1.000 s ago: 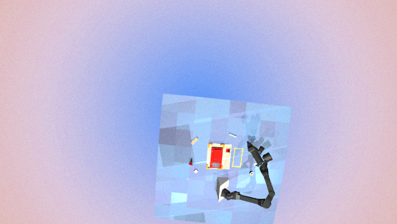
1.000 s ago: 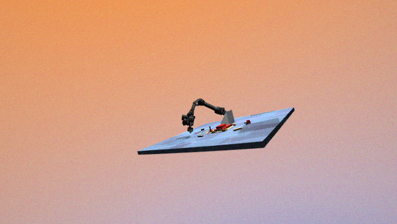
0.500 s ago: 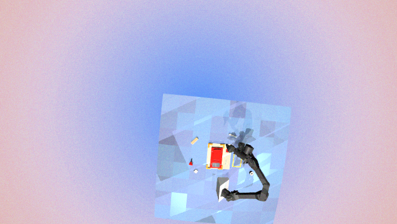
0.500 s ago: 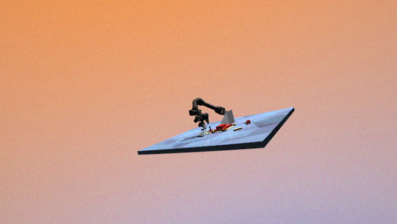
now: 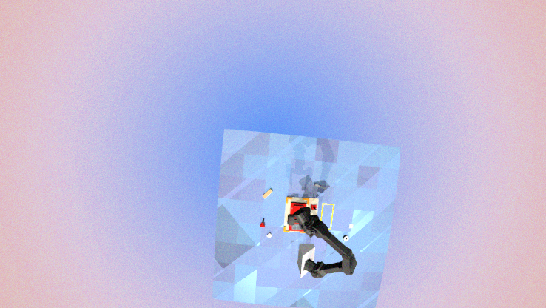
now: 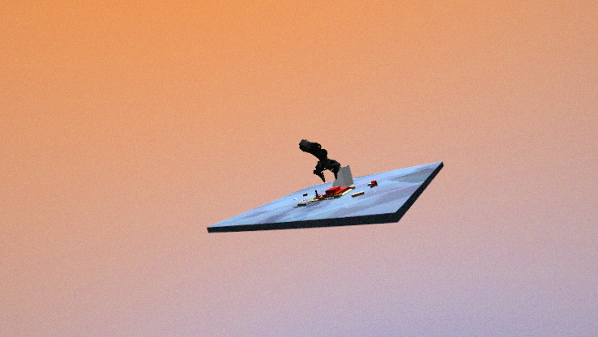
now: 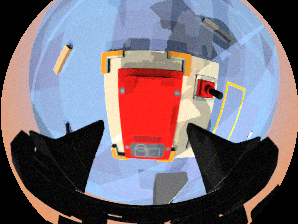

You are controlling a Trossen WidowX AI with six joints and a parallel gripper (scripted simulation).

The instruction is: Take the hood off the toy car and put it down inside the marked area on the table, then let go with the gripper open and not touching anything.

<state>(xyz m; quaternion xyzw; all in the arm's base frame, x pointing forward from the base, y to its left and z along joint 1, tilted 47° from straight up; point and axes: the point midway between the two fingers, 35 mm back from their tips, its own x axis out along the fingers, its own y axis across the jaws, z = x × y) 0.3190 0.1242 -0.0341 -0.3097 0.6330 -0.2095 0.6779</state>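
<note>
Now: the hood 60 mm below my gripper tip. Round my gripper tip: tan block: 230 mm to the left, 90 mm below, 80 mm ahead; wheel: 390 mm to the right, 150 mm behind, 90 mm below; grey bar: 190 mm ahead, 120 mm to the right, 100 mm below.
</note>
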